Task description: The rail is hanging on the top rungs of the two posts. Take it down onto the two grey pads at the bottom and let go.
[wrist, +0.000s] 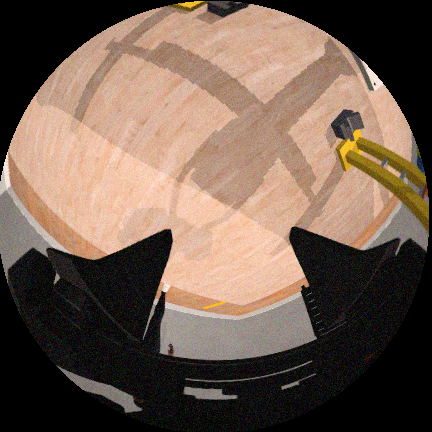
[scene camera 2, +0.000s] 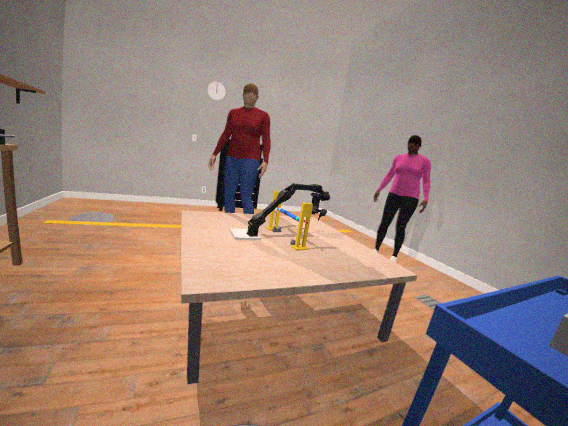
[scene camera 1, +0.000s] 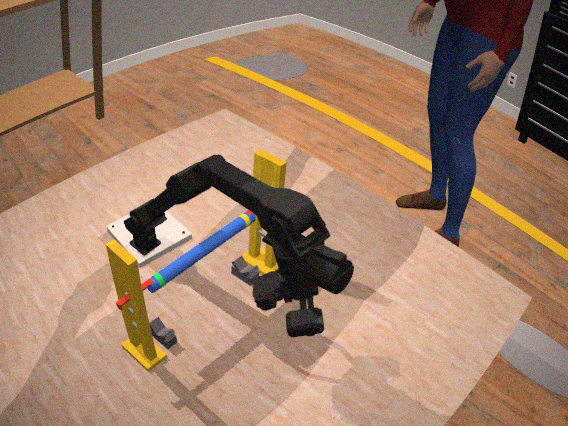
Scene:
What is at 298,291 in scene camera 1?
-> The gripper.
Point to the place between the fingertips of the gripper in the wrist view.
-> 233,234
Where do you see a yellow post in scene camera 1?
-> At 265,259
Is the gripper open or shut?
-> Open.

